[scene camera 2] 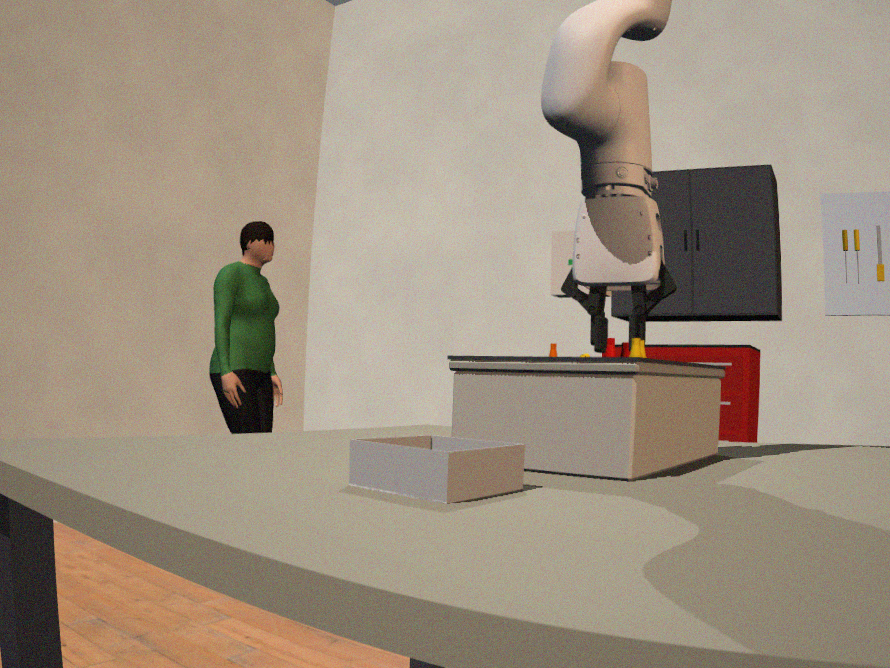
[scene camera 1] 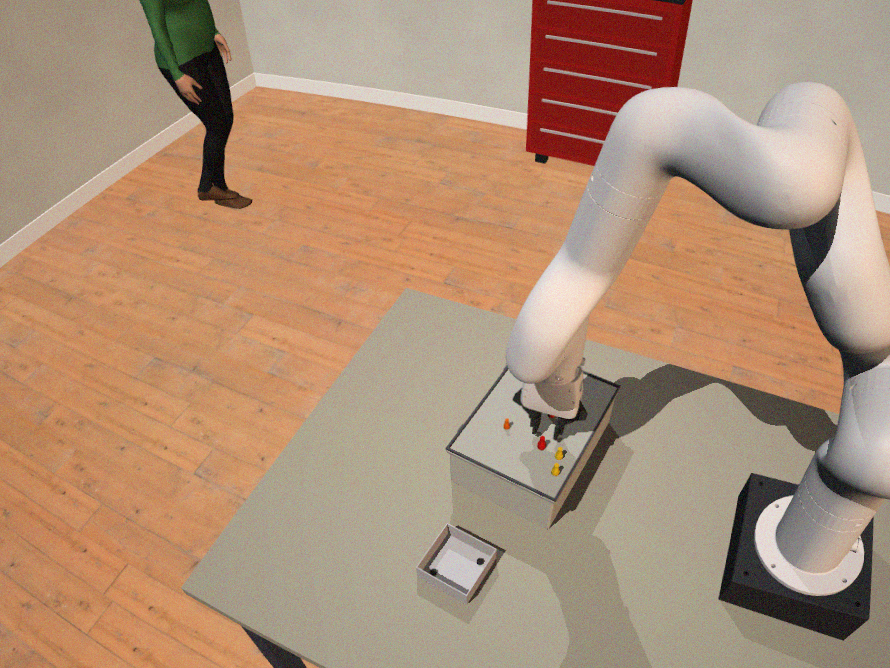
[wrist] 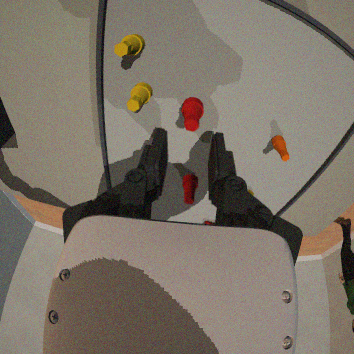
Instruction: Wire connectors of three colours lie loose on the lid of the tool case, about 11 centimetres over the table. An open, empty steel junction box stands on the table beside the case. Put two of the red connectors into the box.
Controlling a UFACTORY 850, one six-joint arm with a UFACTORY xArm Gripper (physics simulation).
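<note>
My gripper [scene camera 1: 546, 435] [scene camera 2: 618, 346] [wrist: 188, 145] is partly open and empty, pointing down low over the lid of the tool case [scene camera 1: 478, 442] [scene camera 2: 539, 417] [wrist: 300, 90]. One red connector [scene camera 1: 542, 443] [scene camera 2: 610, 348] [wrist: 192, 112] stands just beyond the fingertips in the wrist view. A second red connector [scene camera 2: 625, 350] [wrist: 189, 188] shows through the gap between the fingers, untouched. A sliver of a third red one [wrist: 209, 223] shows at the gripper body's edge, mostly hidden. The open steel junction box [scene camera 1: 444, 583] [scene camera 2: 397, 470] stands on the table; no connector shows inside it.
Two yellow connectors [scene camera 1: 560, 453] [wrist: 140, 96] stand near the case's edge beside the front red one. Another yellow one [wrist: 250, 192] is mostly hidden behind a finger. An orange connector [scene camera 1: 506, 424] [scene camera 2: 552, 350] [wrist: 280, 147] stands apart. A person [scene camera 1: 208, 107] [scene camera 2: 248, 323] stands beyond the table.
</note>
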